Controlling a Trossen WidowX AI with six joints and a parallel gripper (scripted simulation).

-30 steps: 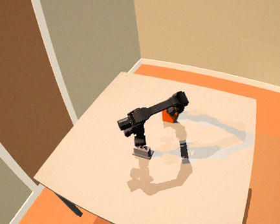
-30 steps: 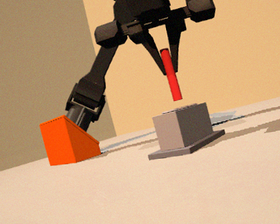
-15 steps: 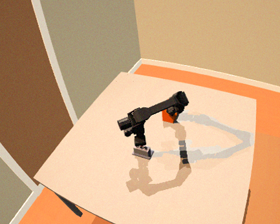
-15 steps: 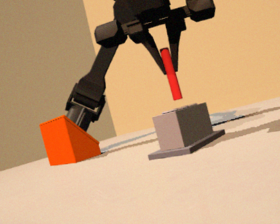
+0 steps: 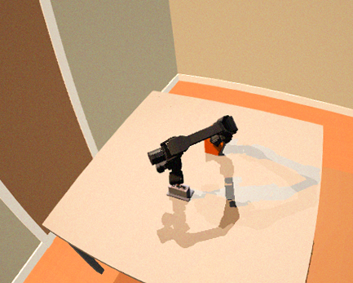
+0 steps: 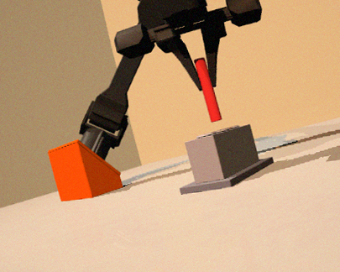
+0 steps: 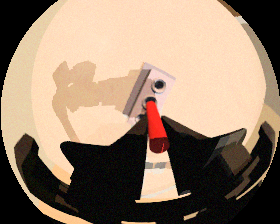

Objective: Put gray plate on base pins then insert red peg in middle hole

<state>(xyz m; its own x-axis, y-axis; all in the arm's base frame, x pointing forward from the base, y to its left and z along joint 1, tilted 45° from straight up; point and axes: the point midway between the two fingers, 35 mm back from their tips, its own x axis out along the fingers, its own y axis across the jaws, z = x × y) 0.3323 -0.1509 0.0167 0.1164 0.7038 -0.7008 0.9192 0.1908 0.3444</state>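
My gripper tip is now 7 cm above the gray plate. The rest, counted from my gripper tip: gray base: 10 cm below; then red peg: right at my gripper tip.
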